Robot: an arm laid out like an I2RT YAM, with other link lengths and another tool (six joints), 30 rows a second.
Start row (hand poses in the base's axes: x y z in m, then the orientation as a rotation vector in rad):
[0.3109, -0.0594, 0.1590, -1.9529, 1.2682, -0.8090]
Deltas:
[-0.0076, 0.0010, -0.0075, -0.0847, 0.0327, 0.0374]
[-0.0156, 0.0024, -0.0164, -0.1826, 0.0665, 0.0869]
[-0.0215, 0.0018, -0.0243, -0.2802, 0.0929, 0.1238]
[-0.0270, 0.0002, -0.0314, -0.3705, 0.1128, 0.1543]
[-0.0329, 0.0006, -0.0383, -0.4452, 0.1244, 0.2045]
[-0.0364, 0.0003, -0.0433, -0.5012, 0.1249, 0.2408]
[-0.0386, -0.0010, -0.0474, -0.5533, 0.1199, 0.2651]
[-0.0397, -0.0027, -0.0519, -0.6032, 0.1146, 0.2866]
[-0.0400, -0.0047, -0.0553, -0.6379, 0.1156, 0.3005]
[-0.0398, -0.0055, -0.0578, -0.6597, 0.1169, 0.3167]
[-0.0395, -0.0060, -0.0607, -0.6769, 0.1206, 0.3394]
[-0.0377, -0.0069, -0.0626, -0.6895, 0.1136, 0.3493]
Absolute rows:
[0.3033, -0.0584, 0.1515, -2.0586, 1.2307, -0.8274]
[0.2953, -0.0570, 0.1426, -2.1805, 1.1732, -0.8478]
[0.2894, -0.0576, 0.1347, -2.2909, 1.1207, -0.8804]
[0.2839, -0.0592, 0.1276, -2.3877, 1.0694, -0.9162]
[0.2780, -0.0588, 0.1207, -2.4733, 0.9911, -0.9354]
[0.2745, -0.0591, 0.1157, -2.5299, 0.9268, -0.9578]
[0.2723, -0.0604, 0.1116, -2.5741, 0.8736, -0.9892]
[0.2712, -0.0621, 0.1071, -2.6146, 0.8230, -1.0207]
[0.2709, -0.0641, 0.1037, -2.6454, 0.7909, -1.0387]
[0.2711, -0.0649, 0.1012, -2.6675, 0.7615, -1.0445]
[0.2714, -0.0654, 0.0983, -2.6897, 0.7271, -1.0400]
[0.2732, -0.0663, 0.0964, -2.6964, 0.7048, -1.0503]

